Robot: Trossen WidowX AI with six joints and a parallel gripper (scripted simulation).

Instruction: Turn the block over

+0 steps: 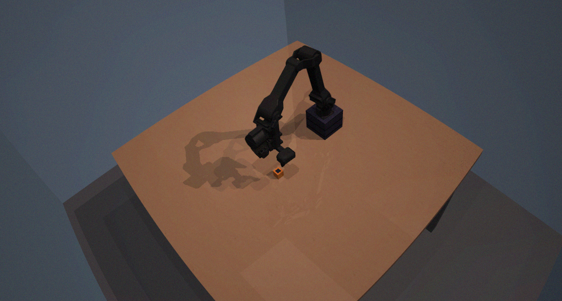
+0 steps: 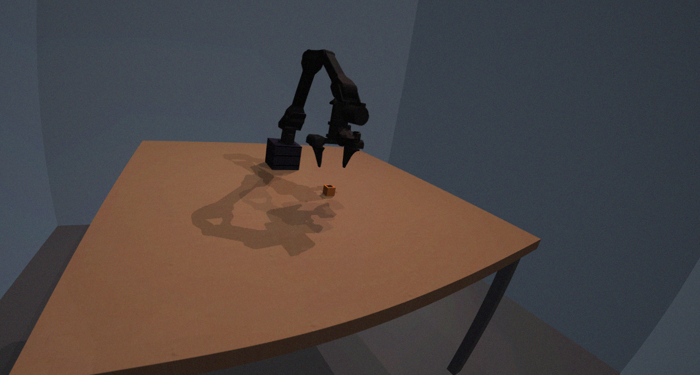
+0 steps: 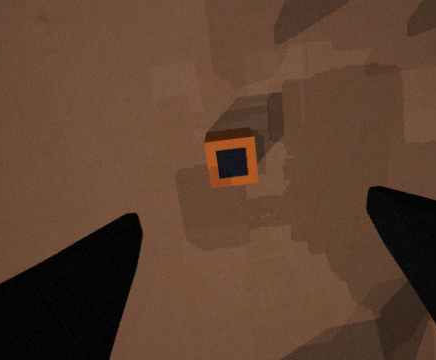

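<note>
The orange block lies 10 mm to the left of my gripper tip and 80 mm below it.
</note>
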